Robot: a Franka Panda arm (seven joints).
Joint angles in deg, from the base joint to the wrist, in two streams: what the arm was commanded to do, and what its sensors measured. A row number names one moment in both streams.
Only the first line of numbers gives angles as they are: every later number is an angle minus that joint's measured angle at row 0.
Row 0, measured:
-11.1, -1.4, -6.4, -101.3, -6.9, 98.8, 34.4
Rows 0 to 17, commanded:
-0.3, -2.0, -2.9, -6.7, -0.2, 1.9, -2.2
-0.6, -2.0, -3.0, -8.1, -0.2, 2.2, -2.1
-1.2, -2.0, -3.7, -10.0, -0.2, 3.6, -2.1
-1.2, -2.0, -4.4, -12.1, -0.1, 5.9, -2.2
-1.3, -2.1, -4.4, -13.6, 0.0, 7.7, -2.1
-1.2, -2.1, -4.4, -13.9, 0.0, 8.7, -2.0
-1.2, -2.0, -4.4, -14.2, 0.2, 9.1, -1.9
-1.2, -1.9, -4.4, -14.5, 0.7, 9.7, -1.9
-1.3, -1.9, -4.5, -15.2, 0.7, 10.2, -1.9
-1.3, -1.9, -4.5, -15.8, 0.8, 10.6, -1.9
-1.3, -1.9, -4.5, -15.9, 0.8, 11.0, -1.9
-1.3, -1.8, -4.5, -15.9, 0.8, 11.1, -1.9
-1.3, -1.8, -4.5, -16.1, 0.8, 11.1, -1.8
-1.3, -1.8, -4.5, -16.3, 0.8, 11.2, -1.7
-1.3, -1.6, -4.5, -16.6, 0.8, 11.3, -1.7
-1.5, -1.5, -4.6, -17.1, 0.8, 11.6, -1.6
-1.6, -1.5, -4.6, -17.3, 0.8, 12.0, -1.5
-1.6, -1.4, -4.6, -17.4, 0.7, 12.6, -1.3
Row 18, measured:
-1.2, -0.3, -4.6, -15.4, 0.3, 10.0, -1.9
